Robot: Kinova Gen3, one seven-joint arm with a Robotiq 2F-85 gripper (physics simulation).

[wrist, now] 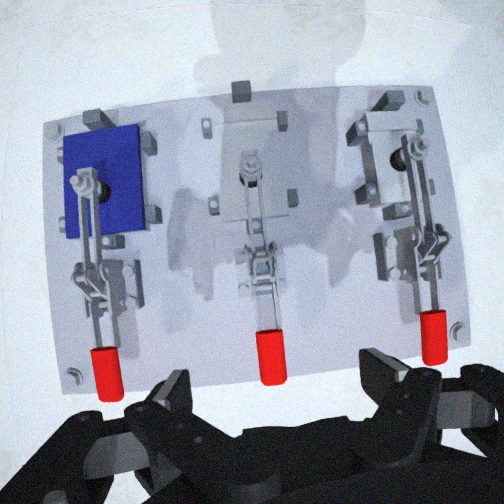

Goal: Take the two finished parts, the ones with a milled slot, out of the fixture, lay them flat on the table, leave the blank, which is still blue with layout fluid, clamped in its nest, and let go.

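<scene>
A grey fixture plate [255, 240] fills the wrist view, with three nests side by side. The left nest holds the blue blank [104, 180] under a toggle clamp with a red handle [106, 374]. The middle nest holds a pale grey part [250, 170] under a clamp with a red handle [271, 357]. The right nest holds another pale grey part [392, 160] under a clamp with a red handle [433, 337]. No slot is discernible on either grey part. My gripper [280, 380] is open and empty, above the plate's near edge, its fingers either side of the middle handle.
Dark stop blocks [241, 91] and small locating pins [148, 143] ring each nest. Corner screws [74, 375] mark the plate's edges. The pale table surface [60, 60] surrounds the plate on all sides.
</scene>
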